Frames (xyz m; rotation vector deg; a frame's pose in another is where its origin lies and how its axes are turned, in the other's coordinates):
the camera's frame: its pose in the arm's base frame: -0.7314 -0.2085 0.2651 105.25 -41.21 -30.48
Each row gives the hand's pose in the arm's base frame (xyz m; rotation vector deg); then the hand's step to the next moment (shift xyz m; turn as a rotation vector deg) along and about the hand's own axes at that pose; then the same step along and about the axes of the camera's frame.
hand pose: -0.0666 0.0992 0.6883 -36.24 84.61 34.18
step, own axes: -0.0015 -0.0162 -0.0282 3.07 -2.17 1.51
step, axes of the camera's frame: 0.0156 0.0124 0.0258 2.35 -3.29 -0.30
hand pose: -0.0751 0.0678 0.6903 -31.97 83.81 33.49
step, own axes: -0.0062 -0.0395 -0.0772 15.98 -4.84 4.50
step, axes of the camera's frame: 0.0337 0.0325 0.0732 5.55 -16.33 1.21
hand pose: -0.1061 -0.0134 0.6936 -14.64 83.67 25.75
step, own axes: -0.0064 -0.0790 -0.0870 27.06 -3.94 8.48
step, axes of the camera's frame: 0.0445 0.0297 0.1048 5.70 -28.06 -0.19
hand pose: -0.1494 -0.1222 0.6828 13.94 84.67 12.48
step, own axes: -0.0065 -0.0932 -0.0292 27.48 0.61 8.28
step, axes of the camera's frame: 0.0414 0.0098 0.0881 2.47 -28.40 -3.41
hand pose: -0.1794 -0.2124 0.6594 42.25 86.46 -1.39
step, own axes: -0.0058 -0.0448 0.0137 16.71 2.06 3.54
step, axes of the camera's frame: 0.0245 -0.0001 0.0404 -0.32 -16.87 -3.35
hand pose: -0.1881 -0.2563 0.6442 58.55 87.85 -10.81
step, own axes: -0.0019 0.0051 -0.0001 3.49 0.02 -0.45
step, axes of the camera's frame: 0.0007 0.0022 -0.0049 -1.25 -3.27 -0.35
